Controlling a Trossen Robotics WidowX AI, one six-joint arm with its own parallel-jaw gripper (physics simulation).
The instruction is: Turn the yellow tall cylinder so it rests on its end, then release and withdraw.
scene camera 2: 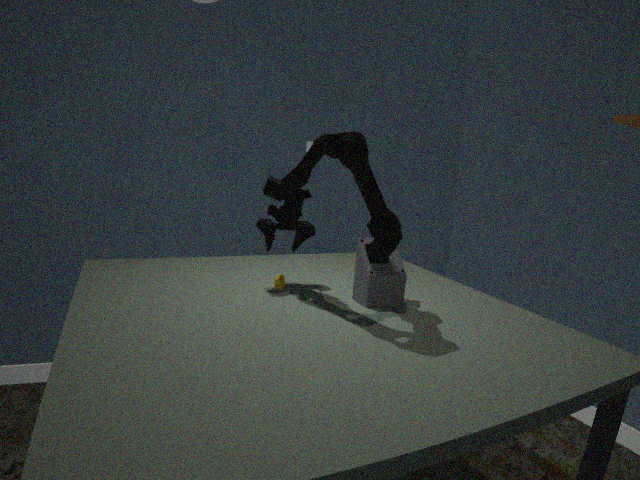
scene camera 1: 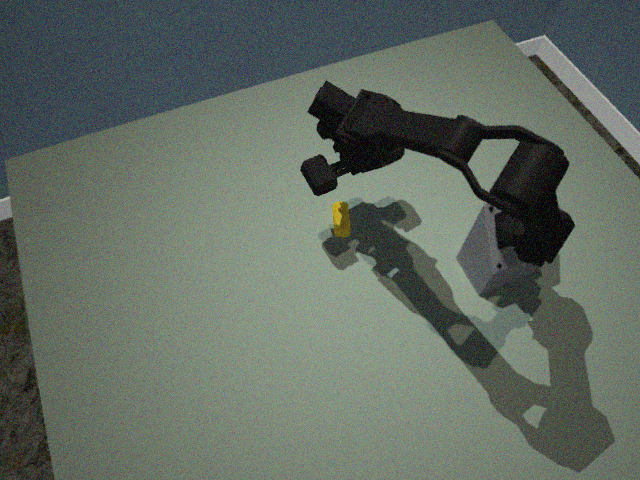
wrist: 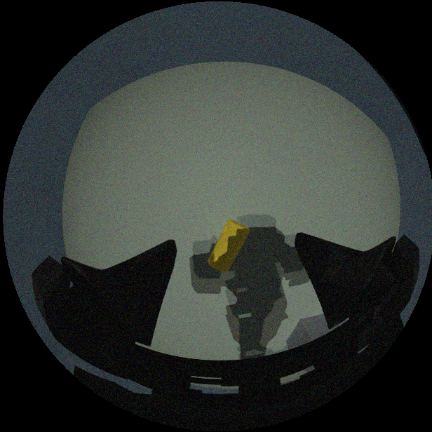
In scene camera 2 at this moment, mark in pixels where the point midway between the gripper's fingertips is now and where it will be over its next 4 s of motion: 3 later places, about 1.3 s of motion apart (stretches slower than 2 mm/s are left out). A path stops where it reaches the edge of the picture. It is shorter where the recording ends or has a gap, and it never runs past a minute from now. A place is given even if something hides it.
The gripper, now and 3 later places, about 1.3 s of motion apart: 280, 251; 274, 272; 266, 281; 272, 265
